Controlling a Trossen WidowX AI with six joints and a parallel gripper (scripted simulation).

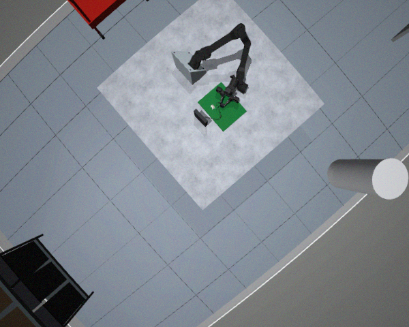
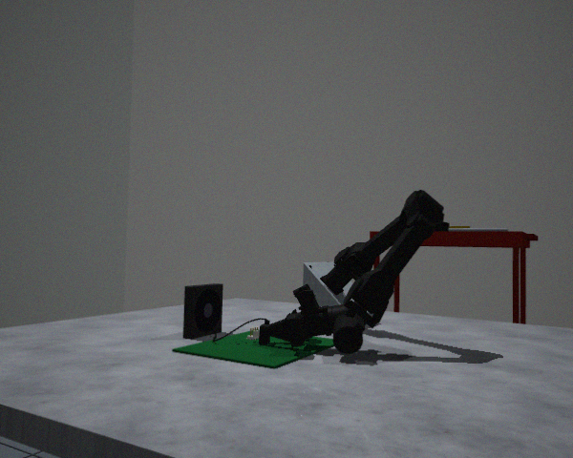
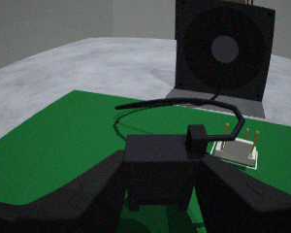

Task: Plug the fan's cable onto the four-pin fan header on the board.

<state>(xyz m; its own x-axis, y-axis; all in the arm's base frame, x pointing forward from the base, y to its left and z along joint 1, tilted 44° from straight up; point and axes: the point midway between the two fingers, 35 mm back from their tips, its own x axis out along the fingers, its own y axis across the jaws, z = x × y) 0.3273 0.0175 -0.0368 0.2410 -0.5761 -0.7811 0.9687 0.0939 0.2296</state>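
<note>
Right now my gripper tip is 10 mm above the black plug. The rest, counted from my gripper tip: four-pin header: 50 mm to the right, 50 mm behind, 30 mm below; black fan: 180 mm to the right, 50 mm behind, 30 mm above; green board: 50 mm below.
</note>
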